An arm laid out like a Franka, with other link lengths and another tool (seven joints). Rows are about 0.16 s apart.
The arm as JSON. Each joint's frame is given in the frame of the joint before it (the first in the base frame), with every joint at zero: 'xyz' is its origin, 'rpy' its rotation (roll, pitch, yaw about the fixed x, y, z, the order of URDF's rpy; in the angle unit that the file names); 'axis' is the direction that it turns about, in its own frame. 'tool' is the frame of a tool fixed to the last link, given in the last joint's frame.
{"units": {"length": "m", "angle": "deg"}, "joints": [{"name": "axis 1", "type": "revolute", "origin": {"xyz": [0.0, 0.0, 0.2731], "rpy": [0.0, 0.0, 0.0]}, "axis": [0.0, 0.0, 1.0]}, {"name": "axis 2", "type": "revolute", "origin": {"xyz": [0.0, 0.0, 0.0], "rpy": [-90.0, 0.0, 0.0]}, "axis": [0.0, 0.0, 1.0]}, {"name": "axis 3", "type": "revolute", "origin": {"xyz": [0.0, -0.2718, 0.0], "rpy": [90.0, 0.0, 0.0]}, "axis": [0.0, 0.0, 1.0]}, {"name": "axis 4", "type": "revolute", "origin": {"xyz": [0.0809, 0.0, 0.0], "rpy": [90.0, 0.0, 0.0]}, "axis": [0.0, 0.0, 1.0]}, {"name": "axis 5", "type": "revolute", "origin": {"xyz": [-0.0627, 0.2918, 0.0], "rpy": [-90.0, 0.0, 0.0]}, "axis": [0.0, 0.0, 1.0]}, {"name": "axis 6", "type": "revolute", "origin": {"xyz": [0.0, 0.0, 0.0], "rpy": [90.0, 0.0, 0.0]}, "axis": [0.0, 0.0, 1.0]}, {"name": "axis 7", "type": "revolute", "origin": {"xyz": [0.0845, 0.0, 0.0], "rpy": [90.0, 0.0, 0.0]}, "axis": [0.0, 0.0, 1.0]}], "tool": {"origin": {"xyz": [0.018, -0.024, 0.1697], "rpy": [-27.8, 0.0, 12.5]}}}
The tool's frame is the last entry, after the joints.
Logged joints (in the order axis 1, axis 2, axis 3, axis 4, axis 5, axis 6, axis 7), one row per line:
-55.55, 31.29, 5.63, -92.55, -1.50, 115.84, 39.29
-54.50, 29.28, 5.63, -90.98, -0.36, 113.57, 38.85
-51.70, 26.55, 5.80, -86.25, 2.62, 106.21, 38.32
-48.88, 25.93, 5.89, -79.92, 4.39, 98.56, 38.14
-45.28, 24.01, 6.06, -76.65, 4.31, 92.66, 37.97
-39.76, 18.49, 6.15, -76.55, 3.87, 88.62, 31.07
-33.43, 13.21, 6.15, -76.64, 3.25, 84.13, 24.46
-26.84, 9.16, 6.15, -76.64, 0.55, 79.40, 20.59
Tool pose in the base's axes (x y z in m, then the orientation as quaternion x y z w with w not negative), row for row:
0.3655, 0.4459, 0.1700, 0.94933, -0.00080, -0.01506, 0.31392
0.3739, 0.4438, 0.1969, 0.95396, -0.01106, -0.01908, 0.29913
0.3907, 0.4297, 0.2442, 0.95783, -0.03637, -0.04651, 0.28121
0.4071, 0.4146, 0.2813, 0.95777, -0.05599, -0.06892, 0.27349
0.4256, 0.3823, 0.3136, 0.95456, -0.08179, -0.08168, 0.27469
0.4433, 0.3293, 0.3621, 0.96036, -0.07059, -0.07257, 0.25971
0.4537, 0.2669, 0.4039, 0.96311, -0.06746, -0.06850, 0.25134
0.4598, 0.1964, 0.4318, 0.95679, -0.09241, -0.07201, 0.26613
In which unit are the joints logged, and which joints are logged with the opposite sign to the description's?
The joints are logged in degrees. Opposite sign: axis 1, axis 3.
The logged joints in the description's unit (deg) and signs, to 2 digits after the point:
55.55, 31.29, -5.63, -92.55, -1.50, 115.84, 39.29
54.50, 29.28, -5.63, -90.98, -0.36, 113.57, 38.85
51.70, 26.55, -5.80, -86.25, 2.62, 106.21, 38.32
48.88, 25.93, -5.89, -79.92, 4.39, 98.56, 38.14
45.28, 24.01, -6.06, -76.65, 4.31, 92.66, 37.97
39.76, 18.49, -6.15, -76.55, 3.87, 88.62, 31.07
33.43, 13.21, -6.15, -76.64, 3.25, 84.13, 24.46
26.84, 9.16, -6.15, -76.64, 0.55, 79.40, 20.59

